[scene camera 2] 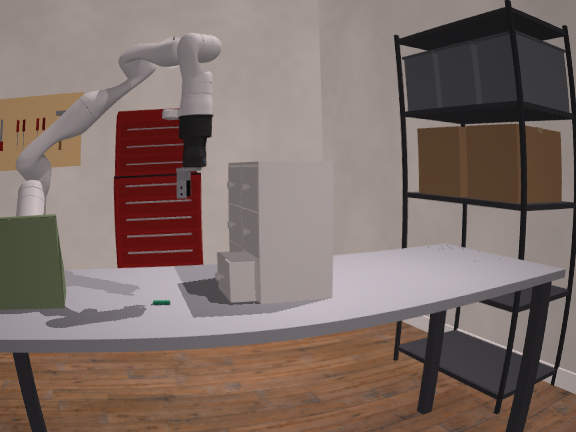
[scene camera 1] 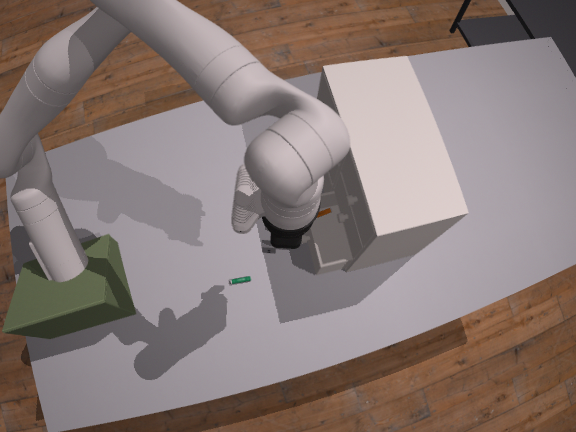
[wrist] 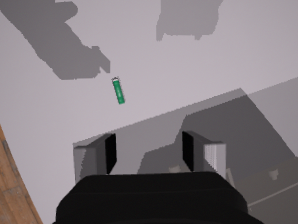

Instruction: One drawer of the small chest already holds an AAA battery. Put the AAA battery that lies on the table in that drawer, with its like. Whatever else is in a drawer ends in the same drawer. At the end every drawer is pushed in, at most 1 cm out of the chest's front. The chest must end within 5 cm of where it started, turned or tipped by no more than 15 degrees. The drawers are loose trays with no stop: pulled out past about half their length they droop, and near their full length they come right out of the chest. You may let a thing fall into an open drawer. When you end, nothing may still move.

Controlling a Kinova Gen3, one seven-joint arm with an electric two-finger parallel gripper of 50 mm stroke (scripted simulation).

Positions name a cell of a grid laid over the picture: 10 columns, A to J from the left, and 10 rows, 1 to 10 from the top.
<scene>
My gripper shows in scene camera 2 (D5), in scene camera 1 (E6) and in the wrist view (F7).
</scene>
